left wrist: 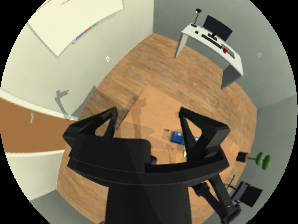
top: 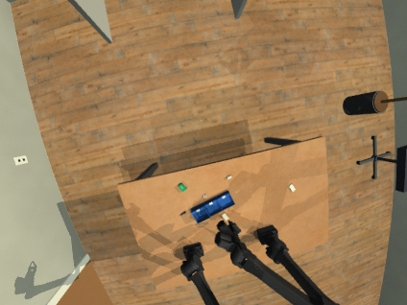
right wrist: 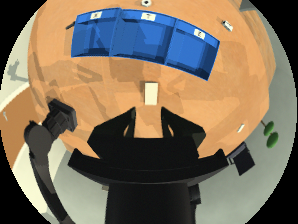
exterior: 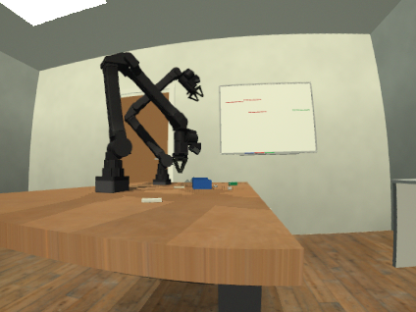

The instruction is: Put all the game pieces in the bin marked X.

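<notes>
Now: right hand 10 mm past the cream piece, 10 mm to the left of it and 80 mm above it. The rest, counted from my right hand: thin dark object: 80 mm ahead, 240 mm to the left, 80 mm below; then blue bin: 90 mm ahead, 60 mm to the left, 60 mm below; then green piece: 240 mm ahead, 200 mm to the left, 70 mm below.
</notes>
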